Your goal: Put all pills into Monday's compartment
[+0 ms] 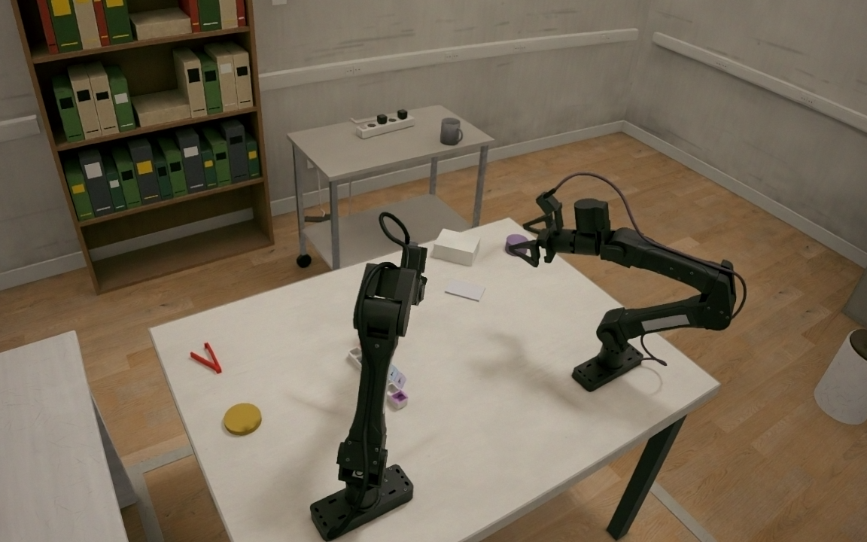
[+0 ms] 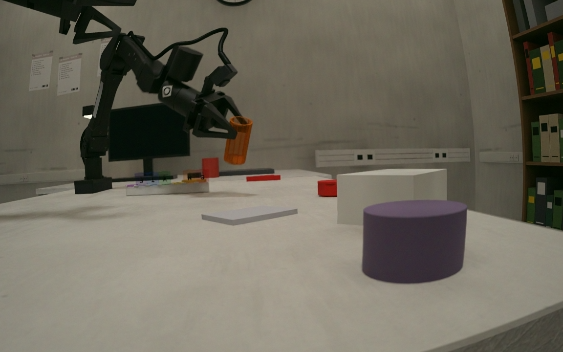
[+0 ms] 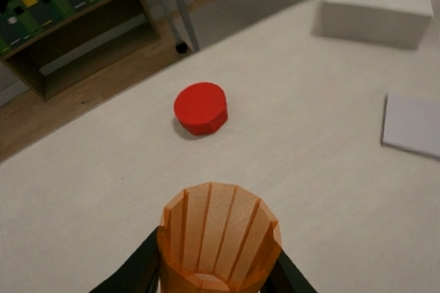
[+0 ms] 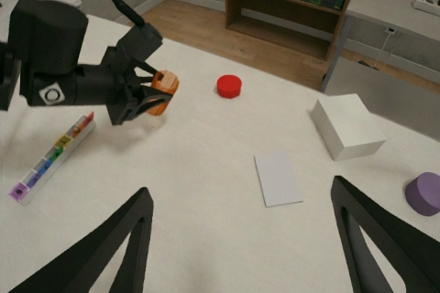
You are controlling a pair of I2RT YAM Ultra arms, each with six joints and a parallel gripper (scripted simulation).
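Now: left hand 3 cm above the orange pill bottle, 2 cm to the right of it and 1 cm past it. From my left hand the other things lie so: white box 31 cm to the right, 15 cm ahead, 10 cm below; flat white card 22 cm to the right, 12 cm below; red cap 16 cm ahead, 11 cm below, 5 cm to the right.
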